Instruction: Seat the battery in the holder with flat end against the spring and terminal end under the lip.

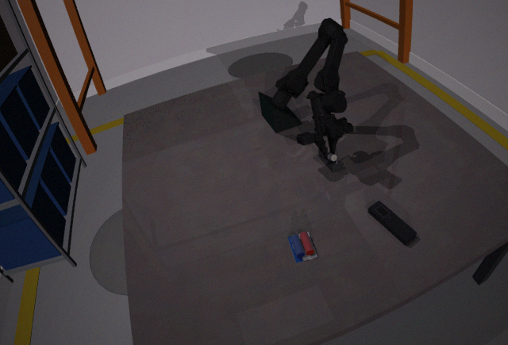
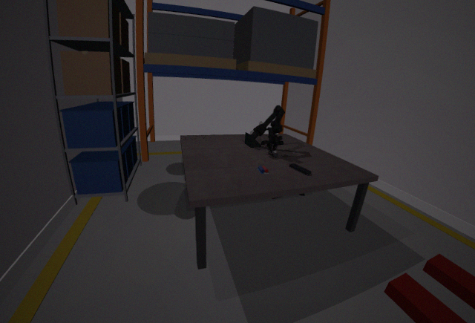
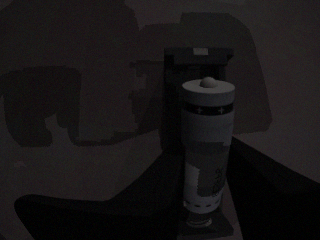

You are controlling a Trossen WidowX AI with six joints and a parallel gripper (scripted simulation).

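Right now my gripper tip is 1 cm below the pale battery. Round my gripper tip: black remote (32 cm ahead, 5 cm to the left, 1 cm below).
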